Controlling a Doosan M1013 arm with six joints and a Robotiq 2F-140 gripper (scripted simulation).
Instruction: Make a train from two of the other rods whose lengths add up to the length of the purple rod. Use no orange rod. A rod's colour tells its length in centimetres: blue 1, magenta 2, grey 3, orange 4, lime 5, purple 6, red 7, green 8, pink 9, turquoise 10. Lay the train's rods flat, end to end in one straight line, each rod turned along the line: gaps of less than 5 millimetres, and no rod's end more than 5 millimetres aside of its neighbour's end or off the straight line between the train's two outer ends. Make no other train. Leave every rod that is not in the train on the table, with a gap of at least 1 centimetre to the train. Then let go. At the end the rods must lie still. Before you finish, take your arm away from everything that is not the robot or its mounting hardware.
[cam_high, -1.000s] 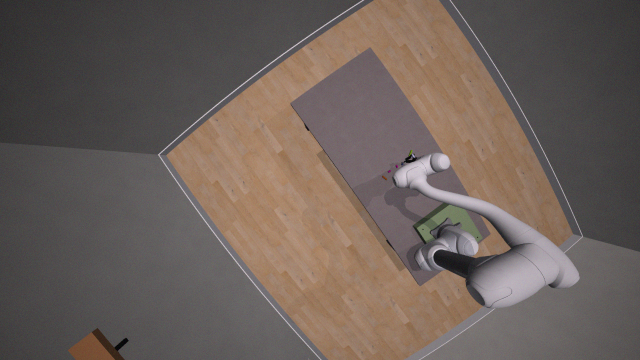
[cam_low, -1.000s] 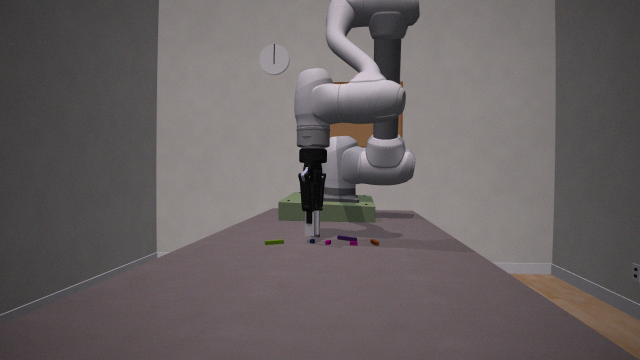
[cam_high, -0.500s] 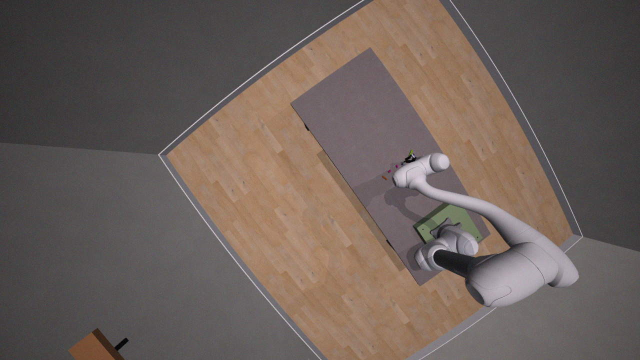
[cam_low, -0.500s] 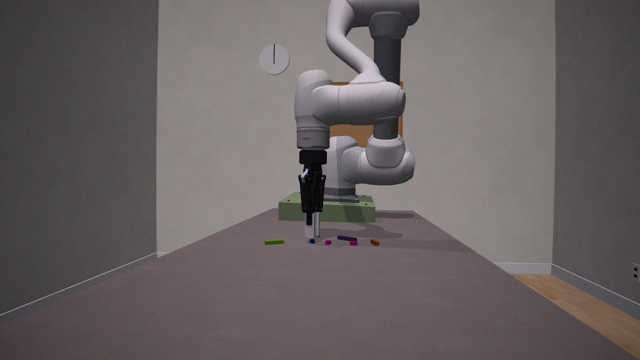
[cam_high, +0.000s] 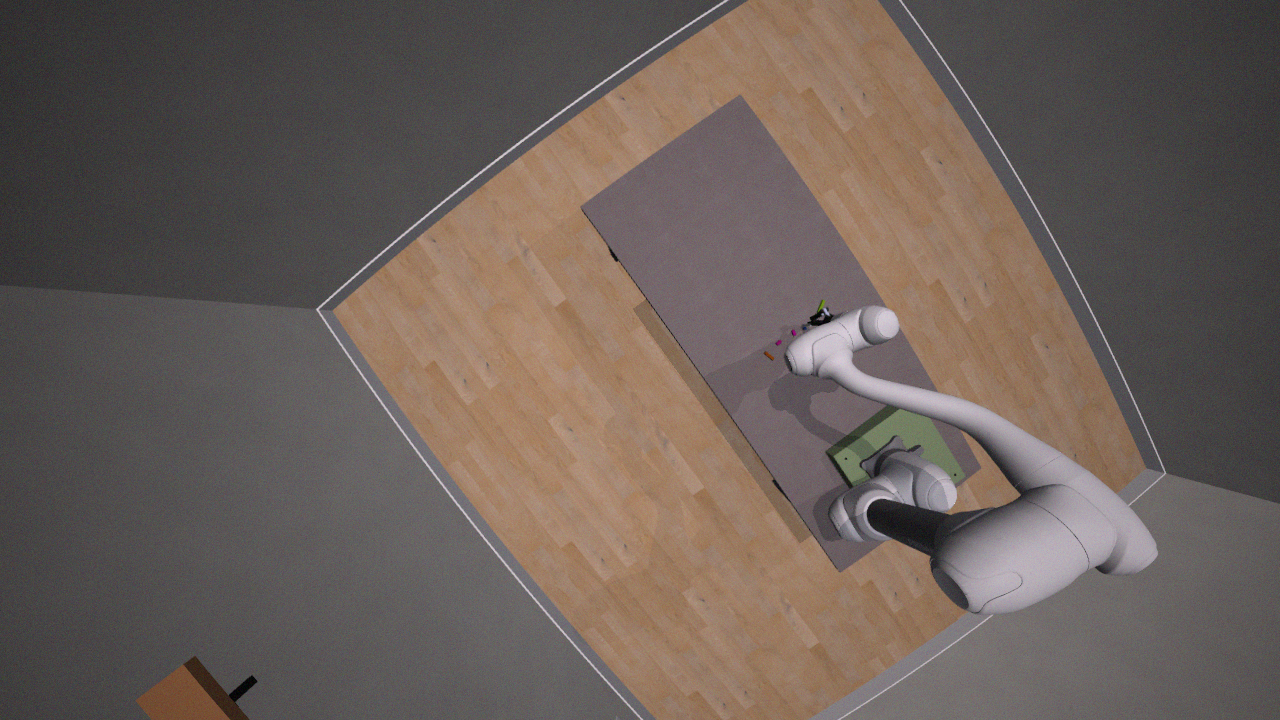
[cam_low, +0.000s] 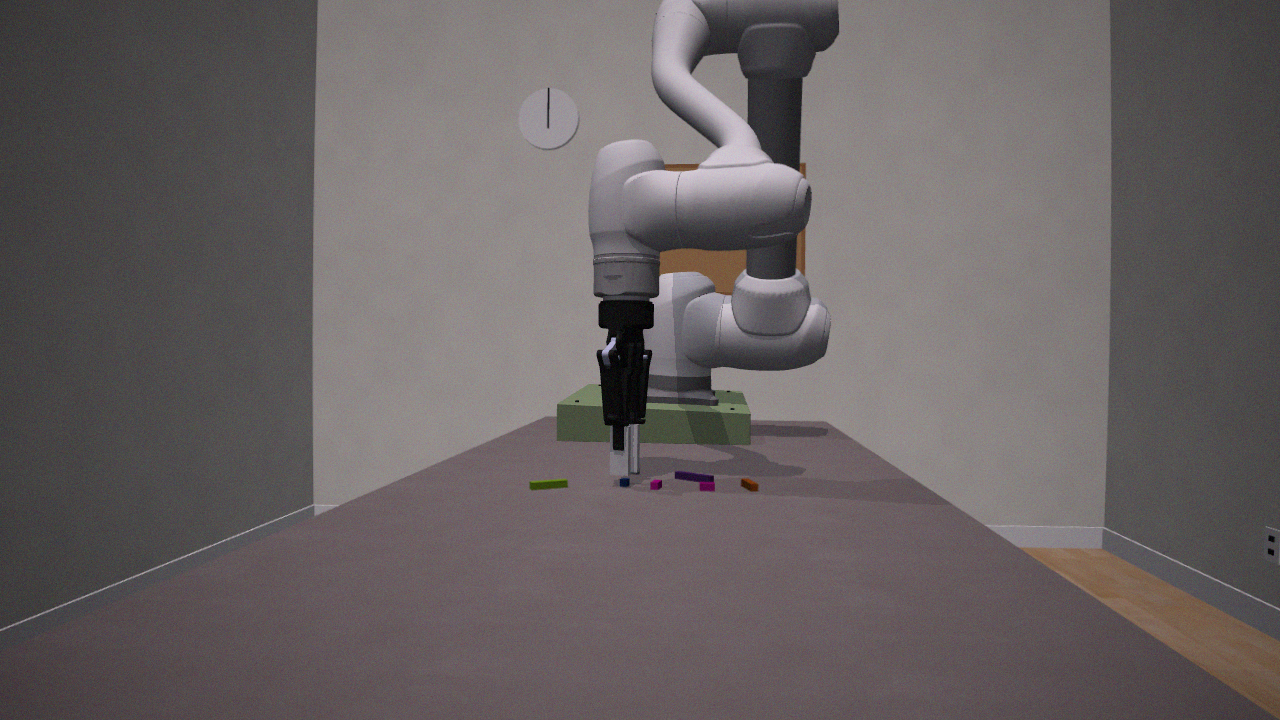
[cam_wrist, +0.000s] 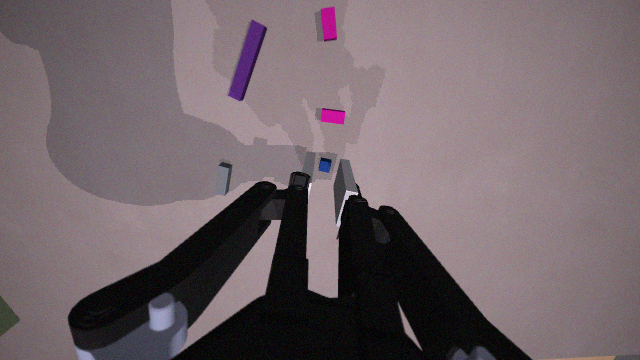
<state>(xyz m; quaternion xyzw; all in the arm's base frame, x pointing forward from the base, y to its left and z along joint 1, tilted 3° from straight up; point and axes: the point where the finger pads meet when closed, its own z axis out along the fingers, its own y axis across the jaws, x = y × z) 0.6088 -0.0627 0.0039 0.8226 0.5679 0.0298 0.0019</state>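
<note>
Now: hand 5 cm above the blue rod. Also, from my hand: purple rod (5 cm behind, 10 cm to the left, 5 cm below); lime rod (3 cm ahead, 10 cm to the right, 5 cm below); grey rod (10 cm behind, 5 cm below).
</note>
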